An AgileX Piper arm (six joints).
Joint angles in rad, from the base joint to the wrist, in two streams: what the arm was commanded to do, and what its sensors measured. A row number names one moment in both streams.
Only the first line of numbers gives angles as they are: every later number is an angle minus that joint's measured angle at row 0.
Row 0, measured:
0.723, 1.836, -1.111, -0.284, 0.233, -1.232
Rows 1 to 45, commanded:
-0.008, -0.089, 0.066, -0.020, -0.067, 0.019
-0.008, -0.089, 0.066, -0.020, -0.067, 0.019
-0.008, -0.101, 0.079, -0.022, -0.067, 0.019
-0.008, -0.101, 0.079, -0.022, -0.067, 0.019
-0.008, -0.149, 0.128, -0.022, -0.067, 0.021
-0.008, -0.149, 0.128, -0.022, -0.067, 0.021
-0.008, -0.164, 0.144, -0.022, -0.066, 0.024
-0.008, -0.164, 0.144, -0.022, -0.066, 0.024
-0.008, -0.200, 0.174, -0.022, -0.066, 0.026
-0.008, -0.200, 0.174, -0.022, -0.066, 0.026
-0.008, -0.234, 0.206, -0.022, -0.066, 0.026
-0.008, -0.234, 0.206, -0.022, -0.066, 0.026
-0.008, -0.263, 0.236, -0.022, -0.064, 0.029
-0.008, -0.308, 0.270, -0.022, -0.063, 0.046
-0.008, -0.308, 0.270, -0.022, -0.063, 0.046
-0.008, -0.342, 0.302, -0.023, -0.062, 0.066
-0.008, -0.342, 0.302, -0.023, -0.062, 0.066
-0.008, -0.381, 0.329, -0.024, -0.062, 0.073
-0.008, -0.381, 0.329, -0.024, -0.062, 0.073
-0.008, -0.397, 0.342, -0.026, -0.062, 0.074
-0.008, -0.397, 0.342, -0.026, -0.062, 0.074
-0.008, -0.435, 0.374, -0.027, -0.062, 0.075
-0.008, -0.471, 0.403, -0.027, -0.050, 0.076
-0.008, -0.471, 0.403, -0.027, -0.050, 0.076
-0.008, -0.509, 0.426, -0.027, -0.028, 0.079
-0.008, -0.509, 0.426, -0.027, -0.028, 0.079
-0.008, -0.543, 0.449, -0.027, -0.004, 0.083
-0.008, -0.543, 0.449, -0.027, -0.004, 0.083
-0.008, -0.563, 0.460, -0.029, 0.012, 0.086
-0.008, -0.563, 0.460, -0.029, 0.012, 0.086
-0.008, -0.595, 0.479, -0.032, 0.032, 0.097
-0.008, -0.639, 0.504, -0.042, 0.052, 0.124
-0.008, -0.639, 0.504, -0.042, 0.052, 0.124
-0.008, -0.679, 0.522, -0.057, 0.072, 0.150
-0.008, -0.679, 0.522, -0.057, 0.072, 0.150
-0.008, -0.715, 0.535, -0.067, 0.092, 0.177
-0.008, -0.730, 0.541, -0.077, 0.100, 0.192
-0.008, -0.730, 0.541, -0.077, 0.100, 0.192
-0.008, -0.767, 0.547, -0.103, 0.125, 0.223
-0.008, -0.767, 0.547, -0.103, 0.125, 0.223
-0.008, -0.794, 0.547, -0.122, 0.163, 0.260
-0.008, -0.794, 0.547, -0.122, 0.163, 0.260
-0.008, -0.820, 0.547, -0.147, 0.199, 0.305
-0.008, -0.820, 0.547, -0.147, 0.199, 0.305
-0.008, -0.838, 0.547, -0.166, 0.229, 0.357
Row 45, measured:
-0.003, -0.800, 0.552, -0.116, 0.239, 0.289
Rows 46 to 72, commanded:
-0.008, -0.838, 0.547, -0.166, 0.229, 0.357
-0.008, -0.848, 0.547, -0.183, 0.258, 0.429
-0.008, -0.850, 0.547, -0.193, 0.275, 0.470
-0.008, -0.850, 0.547, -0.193, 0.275, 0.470
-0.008, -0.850, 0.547, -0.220, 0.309, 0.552
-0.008, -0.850, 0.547, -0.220, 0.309, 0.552
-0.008, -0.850, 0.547, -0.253, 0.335, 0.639
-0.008, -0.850, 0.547, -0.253, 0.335, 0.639
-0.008, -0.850, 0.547, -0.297, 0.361, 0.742
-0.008, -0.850, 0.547, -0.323, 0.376, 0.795
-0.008, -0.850, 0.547, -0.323, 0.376, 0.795
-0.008, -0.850, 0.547, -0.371, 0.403, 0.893
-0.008, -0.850, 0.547, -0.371, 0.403, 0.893
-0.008, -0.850, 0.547, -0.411, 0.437, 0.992
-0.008, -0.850, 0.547, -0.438, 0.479, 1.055
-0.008, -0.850, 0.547, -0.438, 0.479, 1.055
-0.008, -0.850, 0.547, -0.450, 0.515, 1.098
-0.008, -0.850, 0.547, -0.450, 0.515, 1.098
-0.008, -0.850, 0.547, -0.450, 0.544, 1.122
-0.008, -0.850, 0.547, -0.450, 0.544, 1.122
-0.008, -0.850, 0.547, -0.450, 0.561, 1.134
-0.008, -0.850, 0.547, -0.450, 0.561, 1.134
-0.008, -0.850, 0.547, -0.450, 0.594, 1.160
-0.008, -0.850, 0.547, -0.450, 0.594, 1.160
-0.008, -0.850, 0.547, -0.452, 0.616, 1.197
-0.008, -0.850, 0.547, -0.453, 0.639, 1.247
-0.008, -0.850, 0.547, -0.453, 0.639, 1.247
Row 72, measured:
-0.003, -0.839, 0.552, -0.386, 0.616, 1.181
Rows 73 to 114, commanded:
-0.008, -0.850, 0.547, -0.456, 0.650, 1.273
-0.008, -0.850, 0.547, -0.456, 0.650, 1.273
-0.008, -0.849, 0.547, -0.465, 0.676, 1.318
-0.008, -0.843, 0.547, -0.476, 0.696, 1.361
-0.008, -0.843, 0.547, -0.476, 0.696, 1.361
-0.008, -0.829, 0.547, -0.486, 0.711, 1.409
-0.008, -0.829, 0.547, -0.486, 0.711, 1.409
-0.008, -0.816, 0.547, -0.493, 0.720, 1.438
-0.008, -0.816, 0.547, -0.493, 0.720, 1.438
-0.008, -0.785, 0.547, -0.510, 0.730, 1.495
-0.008, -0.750, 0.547, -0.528, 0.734, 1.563
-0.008, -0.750, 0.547, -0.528, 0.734, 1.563
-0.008, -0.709, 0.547, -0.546, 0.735, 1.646
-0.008, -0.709, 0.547, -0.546, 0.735, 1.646
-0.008, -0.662, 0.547, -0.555, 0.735, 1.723
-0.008, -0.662, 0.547, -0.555, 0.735, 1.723
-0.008, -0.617, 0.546, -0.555, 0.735, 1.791
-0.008, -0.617, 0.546, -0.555, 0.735, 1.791
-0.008, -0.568, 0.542, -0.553, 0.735, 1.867
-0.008, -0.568, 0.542, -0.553, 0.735, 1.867
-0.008, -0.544, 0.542, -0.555, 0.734, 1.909
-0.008, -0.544, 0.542, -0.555, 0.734, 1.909
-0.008, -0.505, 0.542, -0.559, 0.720, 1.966
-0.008, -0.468, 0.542, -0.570, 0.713, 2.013
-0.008, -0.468, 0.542, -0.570, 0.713, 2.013
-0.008, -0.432, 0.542, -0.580, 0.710, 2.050
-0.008, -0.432, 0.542, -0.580, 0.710, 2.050
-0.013, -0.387, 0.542, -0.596, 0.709, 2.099
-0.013, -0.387, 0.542, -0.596, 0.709, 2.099
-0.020, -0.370, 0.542, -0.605, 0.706, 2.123
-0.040, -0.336, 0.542, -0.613, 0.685, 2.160
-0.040, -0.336, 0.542, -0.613, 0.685, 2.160
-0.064, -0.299, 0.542, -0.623, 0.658, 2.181
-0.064, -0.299, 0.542, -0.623, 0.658, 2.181
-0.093, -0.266, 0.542, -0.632, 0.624, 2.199
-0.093, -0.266, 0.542, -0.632, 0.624, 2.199
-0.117, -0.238, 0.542, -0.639, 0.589, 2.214
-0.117, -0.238, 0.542, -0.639, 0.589, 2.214
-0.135, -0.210, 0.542, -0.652, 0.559, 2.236
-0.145, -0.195, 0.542, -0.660, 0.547, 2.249
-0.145, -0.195, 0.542, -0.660, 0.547, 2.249
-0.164, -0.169, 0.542, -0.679, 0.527, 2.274
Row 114, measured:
-0.139, -0.197, 0.550, -0.603, 0.513, 2.235
